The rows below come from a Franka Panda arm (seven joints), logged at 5 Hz.
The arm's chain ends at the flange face. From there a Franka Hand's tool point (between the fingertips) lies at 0.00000 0.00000 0.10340 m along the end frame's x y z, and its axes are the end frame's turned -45 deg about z.
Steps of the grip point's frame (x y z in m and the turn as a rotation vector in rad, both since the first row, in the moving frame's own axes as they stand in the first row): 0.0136, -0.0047, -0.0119, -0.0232, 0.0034, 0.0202; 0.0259, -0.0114, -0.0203, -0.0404, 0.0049, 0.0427; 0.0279, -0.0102, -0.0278, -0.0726, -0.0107, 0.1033; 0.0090, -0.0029, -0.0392, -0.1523, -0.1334, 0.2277; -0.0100, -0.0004, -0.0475, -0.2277, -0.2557, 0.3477
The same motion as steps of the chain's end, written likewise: 0.0044, -0.0144, -0.0119, -0.0140, 0.0188, 0.0202; 0.0070, -0.0290, -0.0202, -0.0251, 0.0320, 0.0427; 0.0083, -0.0332, -0.0275, -0.0589, 0.0438, 0.1033; 0.0053, -0.0291, -0.0371, -0.2020, 0.0134, 0.2277; 0.0006, -0.0268, -0.0416, -0.3418, -0.0198, 0.3477
